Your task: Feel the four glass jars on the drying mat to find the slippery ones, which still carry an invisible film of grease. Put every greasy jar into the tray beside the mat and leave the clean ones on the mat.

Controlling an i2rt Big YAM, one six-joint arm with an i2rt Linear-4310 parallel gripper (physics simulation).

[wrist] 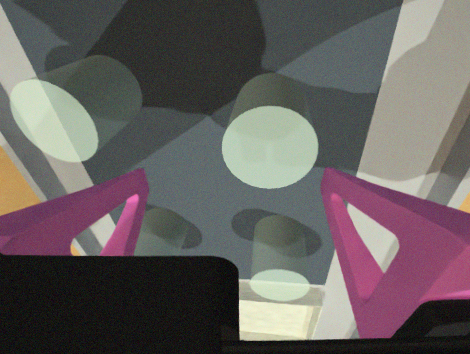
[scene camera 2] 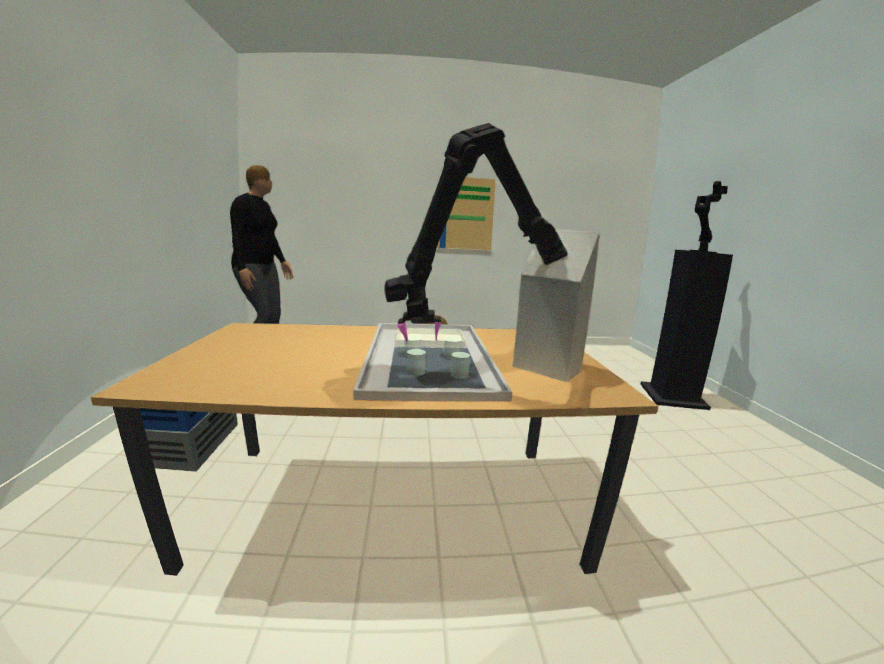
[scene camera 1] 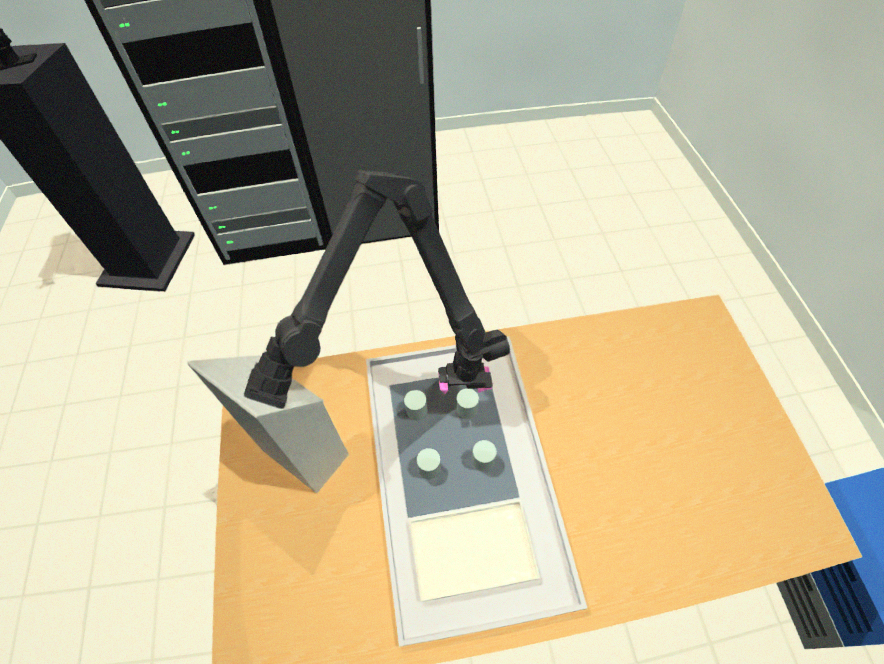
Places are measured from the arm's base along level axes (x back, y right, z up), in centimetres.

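Pixels of known places: gripper, fingertip midpoint: (wrist: 234,177) (scene camera 2: 421,342) (scene camera 1: 461,391); arm's base at its link origin: (scene camera 2: 551,249) (scene camera 1: 266,391).
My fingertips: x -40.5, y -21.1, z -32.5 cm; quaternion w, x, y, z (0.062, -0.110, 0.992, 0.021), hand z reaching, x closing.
For each thing: its top centre in the pictures, then the offset to it from my fingertips. Level surfaces: height alone.
- dark drying mat at its surface level: dz -11.1 cm
- back right jar at its top centre: (wrist: 268,152) (scene camera 1: 467,398) (scene camera 2: 416,351) dz -3.7, dx -1.9, dy +0.1 cm
- back left jar at its top centre: (wrist: 54,125) (scene camera 1: 415,399) (scene camera 2: 460,354) dz -3.7, dx +13.1, dy +2.3 cm
- front right jar at its top centre: (wrist: 279,286) (scene camera 1: 484,451) (scene camera 2: 412,338) dz -3.7, dx -7.8, dy +15.6 cm
- front left jar at its top centre: (wrist: 143,272) (scene camera 1: 428,459) (scene camera 2: 452,339) dz -3.7, dx +7.0, dy +19.5 cm
- cream tray at its top centre: (wrist: 230,325) (scene camera 1: 472,548) (scene camera 2: 430,334) dz -8.4, dx -7.0, dy +40.5 cm
- wooden table at its surface level: dz -11.6 cm
Four pale green glass jars stand upright on the dark drying mat (scene camera 1: 457,494) (scene camera 2: 437,382) (wrist: 195,160): the back right jar (scene camera 1: 467,401) (scene camera 2: 415,363) (wrist: 270,146), the back left jar (scene camera 1: 415,403) (scene camera 2: 459,365) (wrist: 55,121), the front right jar (scene camera 1: 484,452) (wrist: 280,284) and the front left jar (scene camera 1: 428,461), as scene camera 1 shows them. The cream tray (scene camera 1: 473,551) (wrist: 277,320) lies beside the mat, with no jar in it. My gripper (scene camera 1: 464,388) (scene camera 2: 421,340) (wrist: 234,177) is open and empty, pointing down over the back right jar. In the wrist view, the front left jar is partly hidden.
A shallow grey-white outer tray (scene camera 1: 562,546) (scene camera 2: 363,371) with a raised rim surrounds mat and tray on the wooden table (scene camera 1: 664,428) (scene camera 2: 235,371). A grey slanted block (scene camera 1: 307,435) (scene camera 2: 546,328) stands beside it, at the arm's base. A person (scene camera 2: 255,235) stands beyond the table.
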